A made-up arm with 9 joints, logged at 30 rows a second.
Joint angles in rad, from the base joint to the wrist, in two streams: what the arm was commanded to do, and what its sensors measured. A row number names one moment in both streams.
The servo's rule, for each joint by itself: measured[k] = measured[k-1] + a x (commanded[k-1-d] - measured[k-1]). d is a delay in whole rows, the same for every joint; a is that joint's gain. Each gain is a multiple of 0.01, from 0.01 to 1. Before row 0 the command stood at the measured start. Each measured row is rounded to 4 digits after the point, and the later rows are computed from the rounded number. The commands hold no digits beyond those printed.
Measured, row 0:
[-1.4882 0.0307 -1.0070 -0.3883 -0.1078 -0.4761 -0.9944 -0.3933 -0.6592]
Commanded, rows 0 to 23:
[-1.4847 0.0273 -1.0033 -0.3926 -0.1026 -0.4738 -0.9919 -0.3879 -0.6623]
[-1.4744 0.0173 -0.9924 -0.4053 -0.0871 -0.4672 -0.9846 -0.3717 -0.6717]
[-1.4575 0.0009 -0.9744 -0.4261 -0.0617 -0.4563 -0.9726 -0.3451 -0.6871]
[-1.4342 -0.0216 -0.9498 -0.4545 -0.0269 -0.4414 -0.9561 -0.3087 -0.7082]
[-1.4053 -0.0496 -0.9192 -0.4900 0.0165 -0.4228 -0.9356 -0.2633 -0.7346]
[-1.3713 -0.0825 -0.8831 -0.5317 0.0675 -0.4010 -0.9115 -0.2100 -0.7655]
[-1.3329 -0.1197 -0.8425 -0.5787 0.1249 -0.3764 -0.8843 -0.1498 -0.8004]
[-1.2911 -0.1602 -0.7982 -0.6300 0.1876 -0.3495 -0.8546 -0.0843 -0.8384]
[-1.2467 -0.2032 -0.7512 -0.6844 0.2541 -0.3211 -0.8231 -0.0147 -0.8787]
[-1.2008 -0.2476 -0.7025 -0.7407 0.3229 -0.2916 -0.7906 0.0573 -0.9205]
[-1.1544 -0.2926 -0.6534 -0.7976 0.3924 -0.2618 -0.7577 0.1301 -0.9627]
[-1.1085 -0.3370 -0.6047 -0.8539 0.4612 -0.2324 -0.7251 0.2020 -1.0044]
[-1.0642 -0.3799 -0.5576 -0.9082 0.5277 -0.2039 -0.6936 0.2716 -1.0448]
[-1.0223 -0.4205 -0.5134 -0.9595 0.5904 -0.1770 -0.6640 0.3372 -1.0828]
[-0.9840 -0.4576 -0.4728 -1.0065 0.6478 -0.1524 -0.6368 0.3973 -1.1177]
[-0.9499 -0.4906 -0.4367 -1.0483 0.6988 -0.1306 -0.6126 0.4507 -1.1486]
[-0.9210 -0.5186 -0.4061 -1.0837 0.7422 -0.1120 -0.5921 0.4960 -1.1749]
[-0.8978 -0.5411 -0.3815 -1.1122 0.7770 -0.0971 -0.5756 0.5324 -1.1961]
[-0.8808 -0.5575 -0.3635 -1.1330 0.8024 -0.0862 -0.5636 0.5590 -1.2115]
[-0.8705 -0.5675 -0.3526 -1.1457 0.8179 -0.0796 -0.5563 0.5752 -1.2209]
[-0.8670 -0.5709 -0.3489 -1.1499 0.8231 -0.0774 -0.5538 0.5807 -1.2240]
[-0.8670 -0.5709 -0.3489 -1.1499 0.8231 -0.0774 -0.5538 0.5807 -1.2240]
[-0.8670 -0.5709 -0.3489 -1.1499 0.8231 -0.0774 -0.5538 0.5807 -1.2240]
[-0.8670 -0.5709 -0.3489 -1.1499 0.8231 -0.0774 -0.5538 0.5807 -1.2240]
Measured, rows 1 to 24:
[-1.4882 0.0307 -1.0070 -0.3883 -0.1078 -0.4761 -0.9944 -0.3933 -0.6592]
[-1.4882 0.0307 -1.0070 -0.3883 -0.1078 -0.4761 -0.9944 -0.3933 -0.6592]
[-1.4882 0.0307 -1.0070 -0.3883 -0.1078 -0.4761 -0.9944 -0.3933 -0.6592]
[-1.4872 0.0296 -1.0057 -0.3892 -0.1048 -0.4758 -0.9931 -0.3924 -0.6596]
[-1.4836 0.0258 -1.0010 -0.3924 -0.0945 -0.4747 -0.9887 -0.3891 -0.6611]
[-1.4763 0.0181 -0.9917 -0.3991 -0.0755 -0.4723 -0.9803 -0.3821 -0.6642]
[-1.4645 0.0058 -0.9770 -0.4102 -0.0473 -0.4683 -0.9677 -0.3704 -0.6695]
[-1.4479 -0.0114 -0.9568 -0.4262 -0.0103 -0.4624 -0.9510 -0.3533 -0.6773]
[-1.4265 -0.0334 -0.9310 -0.4473 0.0348 -0.4544 -0.9305 -0.3304 -0.6879]
[-1.4003 -0.0602 -0.9000 -0.4736 0.0871 -0.4443 -0.9065 -0.3015 -0.7014]
[-1.3697 -0.0912 -0.8644 -0.5049 0.1454 -0.4320 -0.8795 -0.2667 -0.7178]
[-1.3353 -0.1259 -0.8248 -0.5408 0.2084 -0.4176 -0.8502 -0.2264 -0.7371]
[-1.2976 -0.1636 -0.7820 -0.5808 0.2748 -0.4012 -0.8192 -0.1810 -0.7591]
[-1.2575 -0.2036 -0.7370 -0.6242 0.3430 -0.3831 -0.7872 -0.1312 -0.7835]
[-1.2158 -0.2450 -0.6907 -0.6701 0.4116 -0.3635 -0.7549 -0.0779 -0.8100]
[-1.1734 -0.2868 -0.6441 -0.7177 0.4789 -0.3428 -0.7230 -0.0220 -0.8382]
[-1.1311 -0.3282 -0.5984 -0.7661 0.5436 -0.3212 -0.6923 0.0355 -0.8676]
[-1.0899 -0.3683 -0.5544 -0.8142 0.6040 -0.2993 -0.6634 0.0934 -0.8976]
[-1.0507 -0.4062 -0.5132 -0.8610 0.6590 -0.2774 -0.6370 0.1506 -0.9277]
[-1.0144 -0.4410 -0.4757 -0.9055 0.7073 -0.2559 -0.6137 0.2059 -0.9574]
[-0.9818 -0.4720 -0.4427 -0.9468 0.7477 -0.2353 -0.5939 0.2581 -0.9860]
[-0.9535 -0.4985 -0.4150 -0.9840 0.7794 -0.2159 -0.5781 0.3062 -1.0131]
[-0.9303 -0.5199 -0.3932 -1.0163 0.8017 -0.1982 -0.5668 0.3492 -1.0380]
[-0.9126 -0.5357 -0.3777 -1.0430 0.8141 -0.1825 -0.5600 0.3862 -1.0603]
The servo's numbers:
d 3
a 0.28 0.31 0.35 0.20 0.58 0.13 0.52 0.16 0.12

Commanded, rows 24 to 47:
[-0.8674 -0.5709 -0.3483 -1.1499 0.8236 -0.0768 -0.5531 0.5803 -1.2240]
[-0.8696 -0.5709 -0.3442 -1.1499 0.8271 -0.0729 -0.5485 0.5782 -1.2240]
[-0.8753 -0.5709 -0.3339 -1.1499 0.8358 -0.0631 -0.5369 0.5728 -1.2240]
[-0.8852 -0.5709 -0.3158 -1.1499 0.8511 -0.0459 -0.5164 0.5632 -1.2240]
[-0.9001 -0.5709 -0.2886 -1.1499 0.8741 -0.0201 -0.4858 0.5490 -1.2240]
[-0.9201 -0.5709 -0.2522 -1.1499 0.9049 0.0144 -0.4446 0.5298 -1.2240]
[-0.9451 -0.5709 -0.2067 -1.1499 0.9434 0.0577 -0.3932 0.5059 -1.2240]
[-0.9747 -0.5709 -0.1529 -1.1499 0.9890 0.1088 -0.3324 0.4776 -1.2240]
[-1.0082 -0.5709 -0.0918 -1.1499 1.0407 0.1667 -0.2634 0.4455 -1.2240]
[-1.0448 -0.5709 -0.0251 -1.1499 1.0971 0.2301 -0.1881 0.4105 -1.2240]
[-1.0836 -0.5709 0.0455 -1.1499 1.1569 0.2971 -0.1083 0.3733 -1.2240]
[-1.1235 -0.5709 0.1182 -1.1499 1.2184 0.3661 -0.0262 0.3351 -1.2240]
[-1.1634 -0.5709 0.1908 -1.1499 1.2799 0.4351 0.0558 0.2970 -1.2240]
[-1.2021 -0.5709 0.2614 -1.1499 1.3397 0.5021 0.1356 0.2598 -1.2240]
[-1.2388 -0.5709 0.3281 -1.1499 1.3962 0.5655 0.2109 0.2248 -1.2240]
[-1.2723 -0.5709 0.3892 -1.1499 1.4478 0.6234 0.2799 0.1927 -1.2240]
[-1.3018 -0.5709 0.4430 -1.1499 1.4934 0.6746 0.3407 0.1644 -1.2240]
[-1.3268 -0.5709 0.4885 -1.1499 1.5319 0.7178 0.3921 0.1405 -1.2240]
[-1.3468 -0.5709 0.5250 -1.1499 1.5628 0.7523 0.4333 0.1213 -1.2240]
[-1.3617 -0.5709 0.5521 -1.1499 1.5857 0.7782 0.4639 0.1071 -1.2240]
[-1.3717 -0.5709 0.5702 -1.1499 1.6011 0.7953 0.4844 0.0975 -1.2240]
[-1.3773 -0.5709 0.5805 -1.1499 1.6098 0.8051 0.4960 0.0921 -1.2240]
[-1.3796 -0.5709 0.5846 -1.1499 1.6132 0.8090 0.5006 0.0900 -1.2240]
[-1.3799 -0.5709 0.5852 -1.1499 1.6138 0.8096 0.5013 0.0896 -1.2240]
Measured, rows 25 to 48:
[-0.8998 -0.5466 -0.3676 -1.0644 0.8193 -0.1688 -0.5568 0.4173 -1.0799]
[-0.8906 -0.5541 -0.3611 -1.0815 0.8215 -0.1569 -0.5552 0.4434 -1.0972]
[-0.8840 -0.5593 -0.3568 -1.0952 0.8224 -0.1466 -0.5545 0.4654 -1.1124]
[-0.8794 -0.5629 -0.3538 -1.1061 0.8231 -0.1375 -0.5538 0.4838 -1.1258]
[-0.8767 -0.5654 -0.3504 -1.1149 0.8254 -0.1291 -0.5510 0.4989 -1.1376]
[-0.8763 -0.5671 -0.3446 -1.1219 0.8314 -0.1205 -0.5437 0.5107 -1.1480]
[-0.8788 -0.5683 -0.3345 -1.1275 0.8428 -0.1108 -0.5295 0.5191 -1.1571]
[-0.8848 -0.5691 -0.3184 -1.1320 0.8610 -0.0990 -0.5068 0.5239 -1.1651]
[-0.8947 -0.5697 -0.2952 -1.1356 0.8865 -0.0843 -0.4745 0.5248 -1.1722]
[-0.9088 -0.5701 -0.2642 -1.1385 0.9195 -0.0658 -0.4322 0.5218 -1.1784]
[-0.9273 -0.5703 -0.2252 -1.1408 0.9598 -0.0431 -0.3803 0.5147 -1.1839]
[-0.9500 -0.5705 -0.1785 -1.1426 1.0067 -0.0158 -0.3195 0.5036 -1.1887]
[-0.9765 -0.5706 -0.1248 -1.1441 1.0591 0.0162 -0.2512 0.4887 -1.1929]
[-1.0065 -0.5707 -0.0652 -1.1453 1.1158 0.0527 -0.1769 0.4702 -1.1966]
[-1.0393 -0.5708 -0.0010 -1.1462 1.1753 0.0934 -0.0985 0.4486 -1.1999]
[-1.0740 -0.5708 0.0661 -1.1469 1.2360 0.1378 -0.0183 0.4243 -1.2028]
[-1.1099 -0.5708 0.1345 -1.1475 1.2961 0.1852 0.0617 0.3980 -1.2053]
[-1.1460 -0.5708 0.2023 -1.1480 1.3542 0.2346 0.1393 0.3703 -1.2075]
[-1.1814 -0.5708 0.2677 -1.1484 1.4085 0.2851 0.2124 0.3419 -1.2095]
[-1.2151 -0.5708 0.3291 -1.1487 1.4577 0.3357 0.2791 0.3135 -1.2112]
[-1.2464 -0.5708 0.3849 -1.1489 1.5007 0.3854 0.3379 0.2858 -1.2127]
[-1.2745 -0.5708 0.4339 -1.1491 1.5367 0.4331 0.3875 0.2595 -1.2141]
[-1.2989 -0.5708 0.4753 -1.1493 1.5651 0.4780 0.4272 0.2351 -1.2153]
[-1.3193 -0.5708 0.5085 -1.1494 1.5860 0.5192 0.4569 0.2131 -1.2163]

